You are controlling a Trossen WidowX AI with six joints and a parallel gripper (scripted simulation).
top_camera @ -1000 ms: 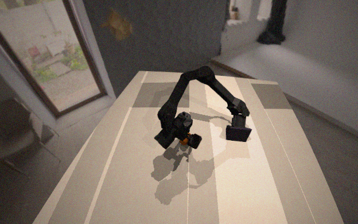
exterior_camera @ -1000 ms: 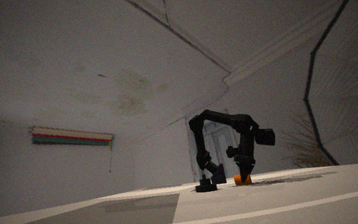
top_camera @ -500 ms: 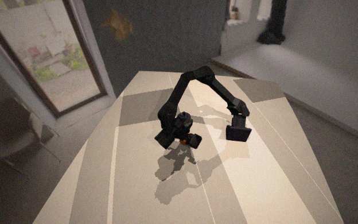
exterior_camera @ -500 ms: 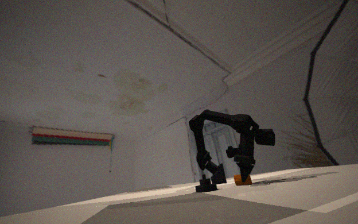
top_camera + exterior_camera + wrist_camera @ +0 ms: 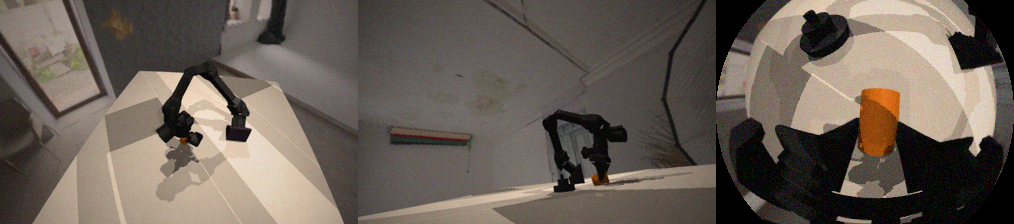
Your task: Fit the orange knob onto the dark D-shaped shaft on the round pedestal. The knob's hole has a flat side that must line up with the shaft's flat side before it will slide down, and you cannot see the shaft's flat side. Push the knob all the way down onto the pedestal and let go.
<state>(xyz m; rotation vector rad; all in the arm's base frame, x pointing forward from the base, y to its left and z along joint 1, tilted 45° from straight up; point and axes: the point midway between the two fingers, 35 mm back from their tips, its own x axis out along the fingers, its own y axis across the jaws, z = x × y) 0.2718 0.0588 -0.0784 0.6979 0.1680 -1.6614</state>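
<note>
Right now my gripper tip is 16 cm to the left of the round dark pedestal, 4 cm short of it and 2 cm below it. From my gripper tip the other things lie so: orange knob (1 cm above).
</note>
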